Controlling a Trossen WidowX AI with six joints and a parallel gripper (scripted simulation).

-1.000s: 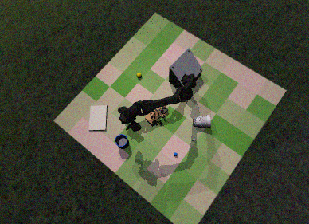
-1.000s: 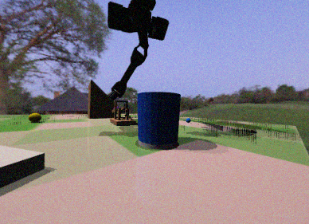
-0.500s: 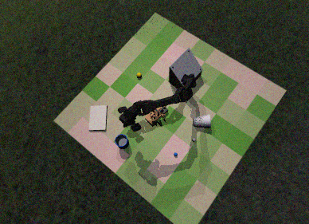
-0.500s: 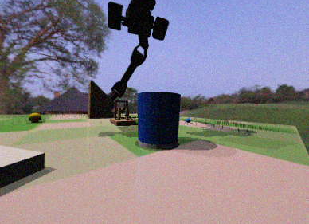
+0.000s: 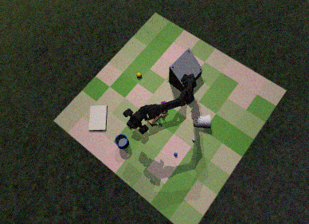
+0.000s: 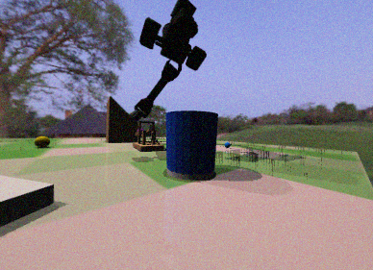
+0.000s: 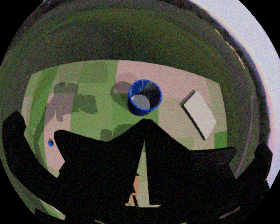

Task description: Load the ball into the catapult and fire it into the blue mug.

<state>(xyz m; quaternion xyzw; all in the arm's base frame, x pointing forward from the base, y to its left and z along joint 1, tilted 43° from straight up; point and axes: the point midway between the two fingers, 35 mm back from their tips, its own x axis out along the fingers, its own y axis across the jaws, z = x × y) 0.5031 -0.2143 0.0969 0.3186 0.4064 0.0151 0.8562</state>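
Now: gripper tip 330 mm past the purple ball, 50 mm to the right of it and 180 mm above it. Also, from my gripper tip: flat white slab: 40 mm ahead, 330 mm to the right, 230 mm below; wooden catapult: 250 mm behind, 60 mm to the left, 190 mm below; blue mug: 90 mm ahead, 40 mm to the right, 210 mm below.
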